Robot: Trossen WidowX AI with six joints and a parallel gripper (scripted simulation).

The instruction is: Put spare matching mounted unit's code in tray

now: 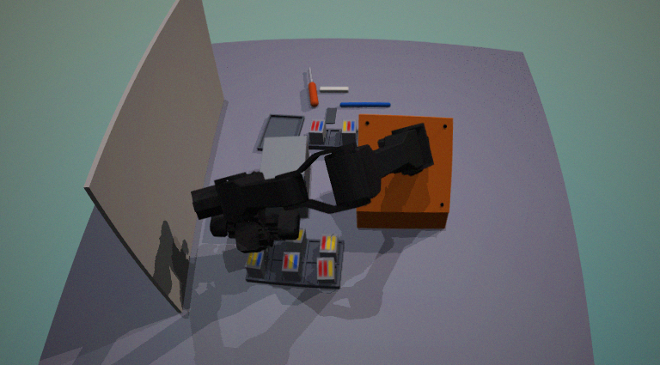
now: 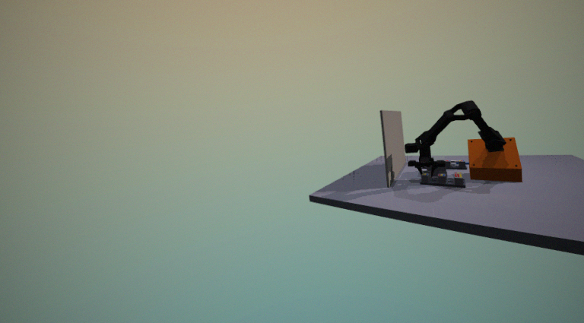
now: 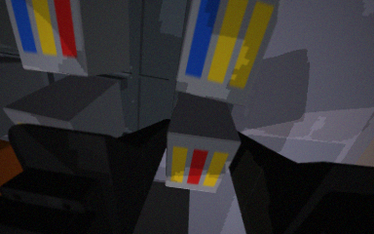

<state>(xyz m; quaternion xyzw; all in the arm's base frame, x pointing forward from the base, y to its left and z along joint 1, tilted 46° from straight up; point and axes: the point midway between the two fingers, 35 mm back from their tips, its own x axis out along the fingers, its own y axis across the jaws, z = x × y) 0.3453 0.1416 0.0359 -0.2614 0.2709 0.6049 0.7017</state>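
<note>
The dark tray lies 3 cm behind my gripper tip, 35 cm to the right of it and 1 cm below it. Round my gripper tip: beige panel: 18 cm ahead, 17 cm to the right, 21 cm above; rack: 17 cm behind, 32 cm to the right, 1 cm below; mounted unit: 5 cm behind, 15 cm to the right, 3 cm above.
</note>
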